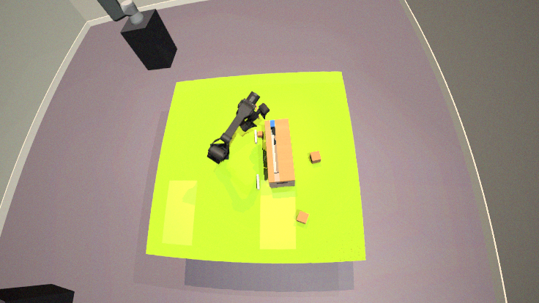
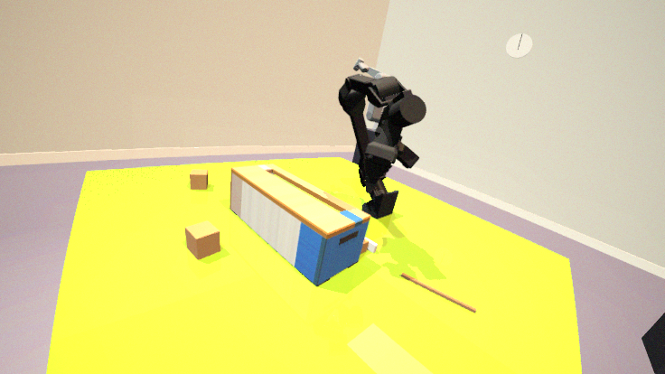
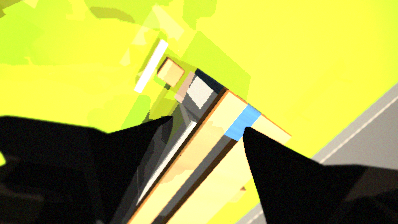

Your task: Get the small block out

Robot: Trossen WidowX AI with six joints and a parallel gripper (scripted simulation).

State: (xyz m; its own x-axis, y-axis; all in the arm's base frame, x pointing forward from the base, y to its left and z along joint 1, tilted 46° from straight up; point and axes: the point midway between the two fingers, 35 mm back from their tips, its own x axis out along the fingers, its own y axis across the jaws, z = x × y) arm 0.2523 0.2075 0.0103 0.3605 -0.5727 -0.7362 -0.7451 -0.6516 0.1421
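Right now my gripper tip is 2 cm past the brown block and 15 cm above it. From my gripper tip the other things lie so: long box: 7 cm ahead, 15 cm to the right, 11 cm below; thin brown stick: 7 cm behind, 21 cm to the left, 16 cm below.
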